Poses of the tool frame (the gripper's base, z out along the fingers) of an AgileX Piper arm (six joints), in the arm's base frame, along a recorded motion.
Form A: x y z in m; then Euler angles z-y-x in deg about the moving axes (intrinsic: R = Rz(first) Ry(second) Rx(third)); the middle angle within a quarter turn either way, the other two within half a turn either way.
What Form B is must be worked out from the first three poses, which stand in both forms.
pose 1, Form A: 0.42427 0.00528 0.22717 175.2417 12.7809 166.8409
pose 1, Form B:
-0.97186 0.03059 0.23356 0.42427
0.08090 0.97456 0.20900 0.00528
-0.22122 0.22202 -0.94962 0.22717
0 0 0 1

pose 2, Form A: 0.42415 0.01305 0.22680 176.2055 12.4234 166.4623
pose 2, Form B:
-0.97444 0.01409 0.22419 0.42415
0.06463 0.97342 0.21973 0.01305
-0.21513 0.22860 -0.94945 0.22680
0 0 0 1

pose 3, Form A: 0.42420 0.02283 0.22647 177.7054 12.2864 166.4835
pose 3, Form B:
-0.97631 -0.01077 0.21610 0.42420
0.03912 0.97351 0.22525 0.02283
-0.21280 0.22837 -0.95003 0.22647
0 0 0 1

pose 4, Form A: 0.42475 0.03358 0.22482 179.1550 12.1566 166.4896
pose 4, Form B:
-0.97747 -0.03485 0.20818 0.42475
0.01442 0.97295 0.23058 0.03358
-0.21058 0.22838 -0.95052 0.22482
0 0 0 1

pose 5, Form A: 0.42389 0.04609 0.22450 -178.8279 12.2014 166.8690
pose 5, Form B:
-0.97721 -0.06792 0.20113 0.42389
-0.01999 0.97267 0.23134 0.04609
-0.21135 0.22205 -0.95185 0.22450
0 0 0 1

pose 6, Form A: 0.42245 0.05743 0.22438 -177.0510 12.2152 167.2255
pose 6, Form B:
-0.97607 -0.09690 0.19470 0.42245
-0.05028 0.97155 0.23144 0.05743
-0.21158 0.21611 -0.95317 0.22438
0 0 0 1

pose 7, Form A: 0.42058 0.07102 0.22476 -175.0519 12.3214 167.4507
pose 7, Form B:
-0.97333 -0.13039 0.18878 0.42058
-0.08427 0.96847 0.23444 0.07102
-0.21340 0.21227 -0.95363 0.22476
0 0 0 1

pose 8, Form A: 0.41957 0.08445 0.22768 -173.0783 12.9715 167.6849
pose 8, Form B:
-0.96738 -0.16527 0.19200 0.41957
-0.11744 0.96410 0.23816 0.08445
-0.22447 0.20785 -0.95206 0.22768
0 0 0 1

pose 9, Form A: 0.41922 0.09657 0.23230 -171.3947 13.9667 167.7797
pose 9, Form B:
-0.95951 -0.19675 0.20156 0.41922
-0.14520 0.95869 0.24458 0.09657
-0.24136 0.20541 -0.94845 0.23230
0 0 0 1

